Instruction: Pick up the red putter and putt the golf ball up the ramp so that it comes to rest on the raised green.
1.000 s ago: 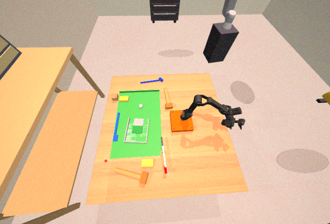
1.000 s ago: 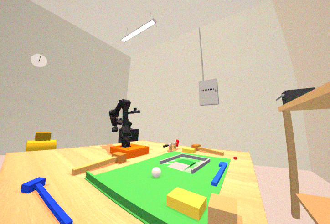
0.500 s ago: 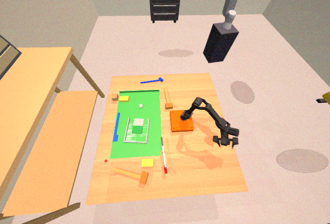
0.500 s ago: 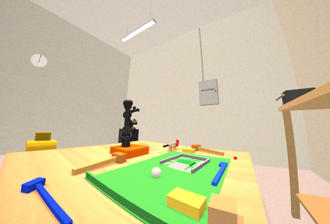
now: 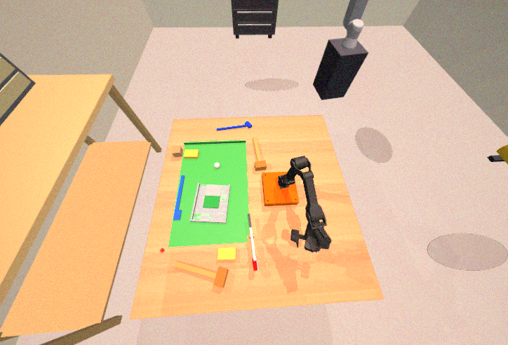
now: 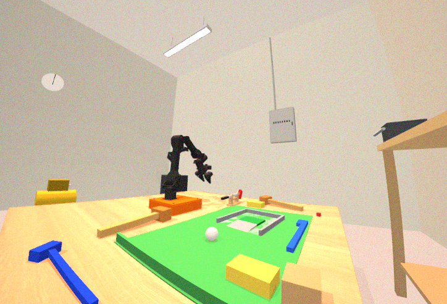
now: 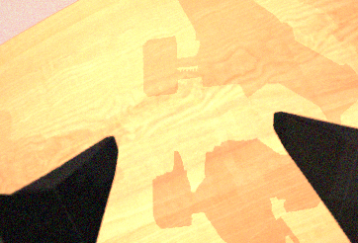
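Now: gripper tip 270 mm short of the red putter, 100 mm to the left of it and 70 mm above it. Round my gripper tip: blue putter 990 mm to the right, 240 mm ahead, 110 mm below; then white golf ball 650 mm to the right, 420 mm ahead, 100 mm below; then small red cube 790 mm ahead, 170 mm to the right, 120 mm below.
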